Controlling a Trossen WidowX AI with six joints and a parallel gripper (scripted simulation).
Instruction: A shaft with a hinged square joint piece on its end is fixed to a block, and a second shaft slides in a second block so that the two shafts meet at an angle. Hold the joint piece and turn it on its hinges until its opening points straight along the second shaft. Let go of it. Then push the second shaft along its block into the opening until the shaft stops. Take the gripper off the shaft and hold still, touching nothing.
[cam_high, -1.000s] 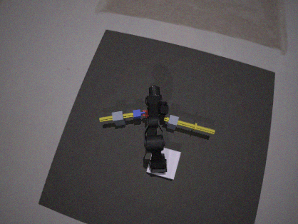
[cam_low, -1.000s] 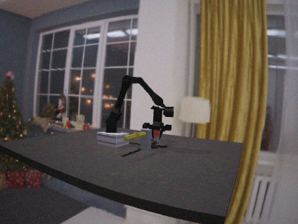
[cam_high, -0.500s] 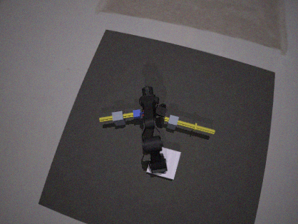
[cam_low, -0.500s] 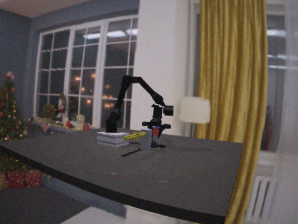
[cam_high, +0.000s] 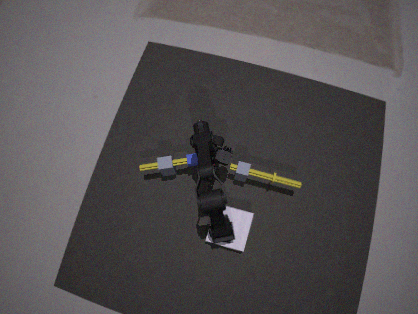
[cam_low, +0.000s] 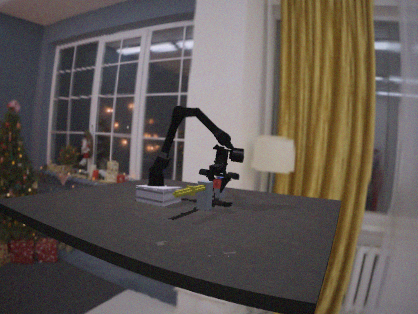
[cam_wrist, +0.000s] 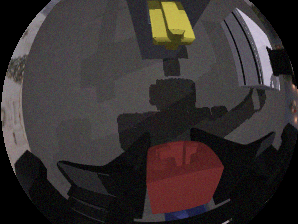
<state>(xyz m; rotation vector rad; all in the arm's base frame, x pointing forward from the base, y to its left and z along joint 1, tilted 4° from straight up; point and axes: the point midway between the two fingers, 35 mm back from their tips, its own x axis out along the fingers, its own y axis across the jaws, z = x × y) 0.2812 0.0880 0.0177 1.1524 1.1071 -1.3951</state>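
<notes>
The red joint piece is 2 cm to the left of my gripper tip and 4 cm above it.
</notes>
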